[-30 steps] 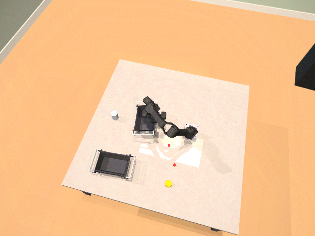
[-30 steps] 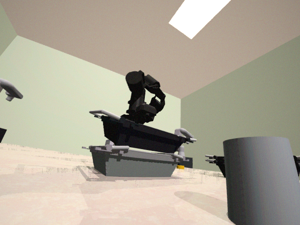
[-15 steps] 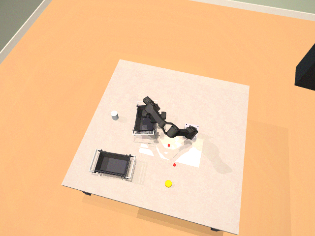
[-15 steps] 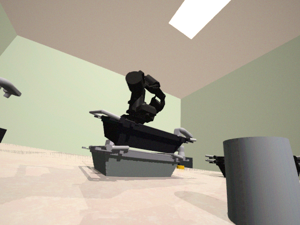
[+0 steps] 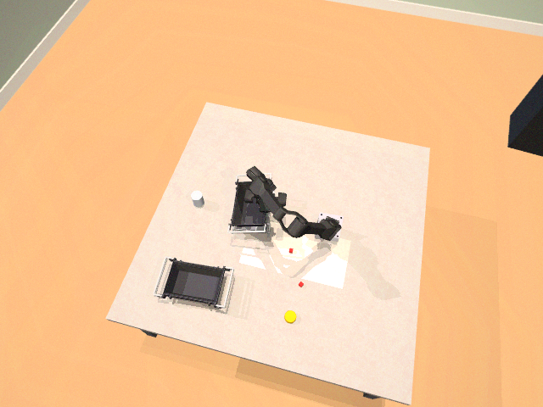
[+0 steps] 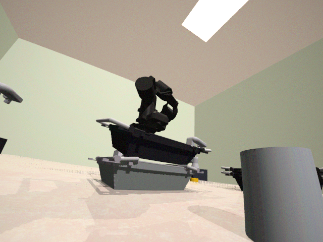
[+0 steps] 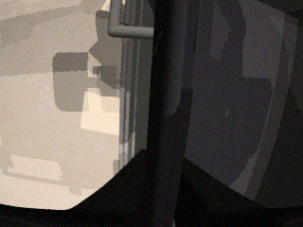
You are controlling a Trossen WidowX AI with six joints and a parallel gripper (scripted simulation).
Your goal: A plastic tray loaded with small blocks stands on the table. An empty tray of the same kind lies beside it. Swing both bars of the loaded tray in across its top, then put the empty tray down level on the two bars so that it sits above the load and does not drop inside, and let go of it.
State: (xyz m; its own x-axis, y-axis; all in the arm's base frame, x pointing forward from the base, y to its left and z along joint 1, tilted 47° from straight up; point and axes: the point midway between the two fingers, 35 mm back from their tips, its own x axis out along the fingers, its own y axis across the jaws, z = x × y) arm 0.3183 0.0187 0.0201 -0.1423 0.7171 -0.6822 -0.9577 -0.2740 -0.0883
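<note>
Now: gripper tip 70 mm short of the dark tray, 20 mm to the right of it and 20 mm below it. From my gripper tip the other things lie so: yellow disc (270 mm behind, 420 mm to the left, 100 mm below).
</note>
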